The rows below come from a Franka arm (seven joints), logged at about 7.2 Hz.
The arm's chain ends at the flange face. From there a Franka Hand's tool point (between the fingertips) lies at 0.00 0.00 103.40 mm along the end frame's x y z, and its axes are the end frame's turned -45 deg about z.
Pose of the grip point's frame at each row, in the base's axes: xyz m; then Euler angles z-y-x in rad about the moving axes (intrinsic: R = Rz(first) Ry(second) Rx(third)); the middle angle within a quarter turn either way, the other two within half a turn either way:
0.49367, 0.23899, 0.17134, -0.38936, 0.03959, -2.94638
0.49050, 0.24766, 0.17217, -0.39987, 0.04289, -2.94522
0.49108, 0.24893, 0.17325, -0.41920, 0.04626, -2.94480
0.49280, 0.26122, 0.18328, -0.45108, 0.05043, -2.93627
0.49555, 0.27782, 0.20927, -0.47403, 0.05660, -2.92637
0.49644, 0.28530, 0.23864, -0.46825, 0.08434, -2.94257
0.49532, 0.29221, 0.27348, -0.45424, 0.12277, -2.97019
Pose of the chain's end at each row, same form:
0.48977, 0.21891, 0.27270, -1.16942, 0.16580, -3.03078
0.48665, 0.22738, 0.27349, -1.18023, 0.16896, -3.03230
0.48713, 0.22855, 0.27455, -1.19993, 0.17165, -3.03441
0.48820, 0.24002, 0.28438, -1.23167, 0.18061, -3.03124
0.49055, 0.25556, 0.31012, -1.25465, 0.19195, -3.02851
0.49483, 0.26320, 0.33964, -1.25389, 0.20021, -3.06014
0.49879, 0.27089, 0.37460, -1.24667, 0.20779, -3.10775

